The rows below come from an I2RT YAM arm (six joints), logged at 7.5 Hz.
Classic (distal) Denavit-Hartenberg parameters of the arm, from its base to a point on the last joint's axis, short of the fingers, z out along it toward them. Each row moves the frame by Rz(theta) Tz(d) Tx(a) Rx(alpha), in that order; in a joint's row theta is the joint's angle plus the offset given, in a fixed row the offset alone. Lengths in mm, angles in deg.
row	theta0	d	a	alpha
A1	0	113.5	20	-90
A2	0	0	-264	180
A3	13.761	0	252.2	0
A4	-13.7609	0	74	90
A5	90	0	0	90
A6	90	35.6	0	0
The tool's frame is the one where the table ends.
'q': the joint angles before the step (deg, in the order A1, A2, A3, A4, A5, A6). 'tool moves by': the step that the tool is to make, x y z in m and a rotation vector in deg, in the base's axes. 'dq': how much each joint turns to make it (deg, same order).
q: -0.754, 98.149, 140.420, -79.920, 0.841, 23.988
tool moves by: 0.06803, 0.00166, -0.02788, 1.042, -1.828, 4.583
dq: -0.021, 8.306, 0.023, 10.054, -4.327, -1.902
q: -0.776, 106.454, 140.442, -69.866, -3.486, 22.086
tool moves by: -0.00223, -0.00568, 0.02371, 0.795, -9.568, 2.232
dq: -1.290, -0.658, 1.876, 6.930, -3.541, -0.939
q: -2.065, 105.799, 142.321, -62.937, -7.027, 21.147
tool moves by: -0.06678, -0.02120, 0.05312, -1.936, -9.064, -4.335
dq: -4.722, -5.159, 8.065, -4.196, 0.109, -1.290
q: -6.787, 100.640, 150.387, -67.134, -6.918, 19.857
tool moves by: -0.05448, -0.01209, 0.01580, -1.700, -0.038, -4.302
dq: -4.481, -5.092, 2.098, -7.082, 0.328, -1.661
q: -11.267, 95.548, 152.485, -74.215, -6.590, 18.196
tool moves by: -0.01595, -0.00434, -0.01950, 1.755, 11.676, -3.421
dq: -1.618, -0.766, -0.155, -12.392, 1.946, 0.044
